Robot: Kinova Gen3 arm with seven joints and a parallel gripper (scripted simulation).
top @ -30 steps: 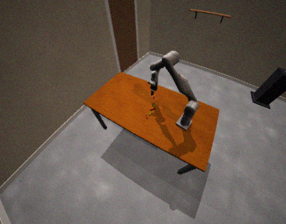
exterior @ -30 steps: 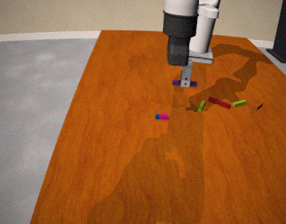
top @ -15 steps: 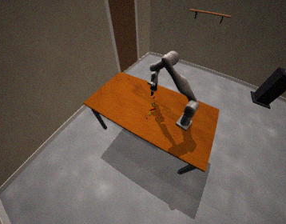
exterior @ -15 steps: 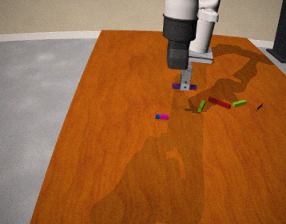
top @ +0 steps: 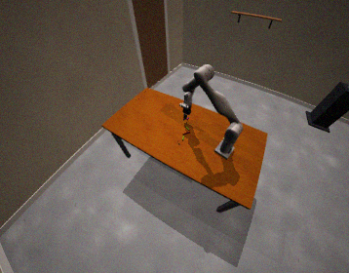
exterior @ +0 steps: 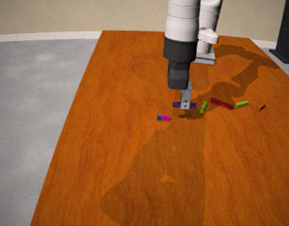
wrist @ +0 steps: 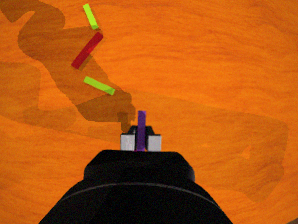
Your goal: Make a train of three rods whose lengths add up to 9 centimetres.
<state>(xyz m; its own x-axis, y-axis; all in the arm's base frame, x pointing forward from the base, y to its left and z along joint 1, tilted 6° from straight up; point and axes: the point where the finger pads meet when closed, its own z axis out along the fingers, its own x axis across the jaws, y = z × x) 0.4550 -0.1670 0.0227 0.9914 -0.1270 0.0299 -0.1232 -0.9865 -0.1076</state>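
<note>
The magenta rod is 10 mm behind my hand, 40 mm to the right of it and 60 mm below it. Also, from my hand: blue rod (10 mm behind, 60 mm to the right, 60 mm below); red rod (80 mm behind, 140 mm to the left, 60 mm below); purple rod (10 mm below).
</note>
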